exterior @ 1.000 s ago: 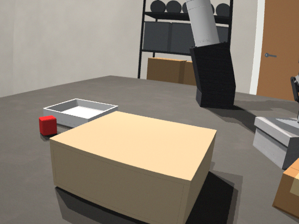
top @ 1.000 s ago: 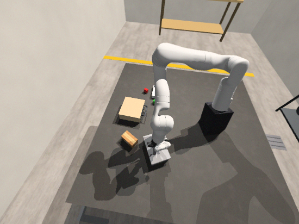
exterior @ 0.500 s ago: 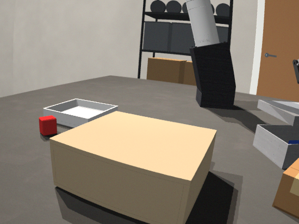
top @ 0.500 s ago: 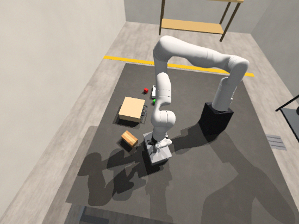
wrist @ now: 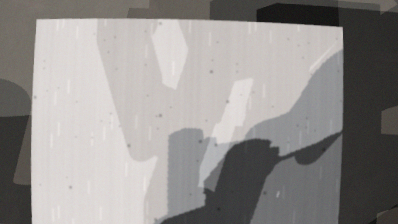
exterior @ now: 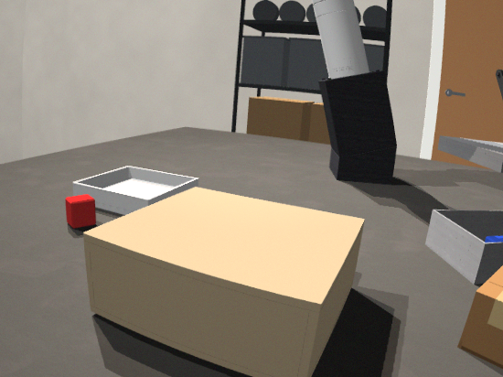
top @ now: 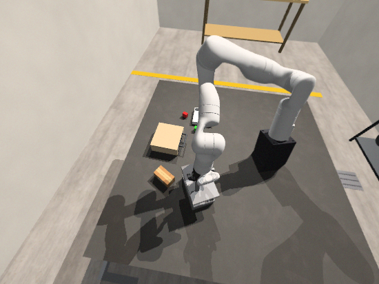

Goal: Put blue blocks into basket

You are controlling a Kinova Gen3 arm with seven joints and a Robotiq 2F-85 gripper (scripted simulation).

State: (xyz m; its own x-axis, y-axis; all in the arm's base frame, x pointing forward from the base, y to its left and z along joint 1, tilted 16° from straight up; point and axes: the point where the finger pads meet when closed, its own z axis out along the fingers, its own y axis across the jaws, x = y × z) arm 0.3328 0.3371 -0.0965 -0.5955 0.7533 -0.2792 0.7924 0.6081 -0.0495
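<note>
Right now the grey metal box is 140 mm below my hand. Also, from my hand: lid 30 mm below; then brown box 200 mm ahead, 130 mm below; then drawer 260 mm ahead, 240 mm to the right, 140 mm below.
</note>
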